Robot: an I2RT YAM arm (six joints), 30 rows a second.
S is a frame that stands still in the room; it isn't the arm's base.
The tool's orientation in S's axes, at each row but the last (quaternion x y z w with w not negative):
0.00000, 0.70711, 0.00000, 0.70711
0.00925, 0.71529, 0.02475, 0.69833
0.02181, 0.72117, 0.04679, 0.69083
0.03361, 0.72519, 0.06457, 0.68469
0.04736, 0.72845, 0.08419, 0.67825
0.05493, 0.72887, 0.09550, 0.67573
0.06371, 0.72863, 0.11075, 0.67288
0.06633, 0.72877, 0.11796, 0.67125
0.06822, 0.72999, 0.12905, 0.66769
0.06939, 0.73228, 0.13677, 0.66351
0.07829, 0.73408, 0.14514, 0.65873
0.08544, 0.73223, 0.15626, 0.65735
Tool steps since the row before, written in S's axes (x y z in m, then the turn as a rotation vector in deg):
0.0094, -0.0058, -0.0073, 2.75, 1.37, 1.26
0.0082, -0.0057, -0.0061, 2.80, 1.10, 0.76
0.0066, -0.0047, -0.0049, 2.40, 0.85, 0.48
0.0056, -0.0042, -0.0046, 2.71, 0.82, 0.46
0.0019, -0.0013, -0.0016, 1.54, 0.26, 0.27
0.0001, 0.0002, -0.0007, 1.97, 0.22, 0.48
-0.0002, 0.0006, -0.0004, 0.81, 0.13, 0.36
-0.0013, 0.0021, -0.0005, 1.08, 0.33, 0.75
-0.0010, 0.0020, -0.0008, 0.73, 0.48, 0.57
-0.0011, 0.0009, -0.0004, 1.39, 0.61, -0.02
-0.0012, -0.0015, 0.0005, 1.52, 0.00, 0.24
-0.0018, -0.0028, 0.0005, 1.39, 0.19, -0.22
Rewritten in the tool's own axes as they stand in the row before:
0.0073, -0.0058, 0.0094, -1.26, 1.37, 2.75
0.0056, -0.0062, 0.0082, -0.77, 1.08, 2.81
0.0041, -0.0054, 0.0066, -0.50, 0.81, 2.41
0.0036, -0.0050, 0.0056, -0.51, 0.77, 2.72
0.0012, -0.0017, 0.0019, -0.33, 0.24, 1.53
0.0007, 0.0000, 0.0002, -0.58, 0.22, 1.94
0.0005, 0.0005, -0.0001, -0.39, 0.17, 0.79
0.0011, 0.0020, -0.0011, -0.74, 0.45, 1.05
0.0014, 0.0018, -0.0007, -0.49, 0.57, 0.73
0.0008, 0.0008, -0.0010, 0.04, 0.46, 1.44
-0.0008, -0.0012, -0.0014, -0.41, -0.04, 1.48
-0.0012, -0.0023, -0.0022, 0.10, -0.01, 1.42

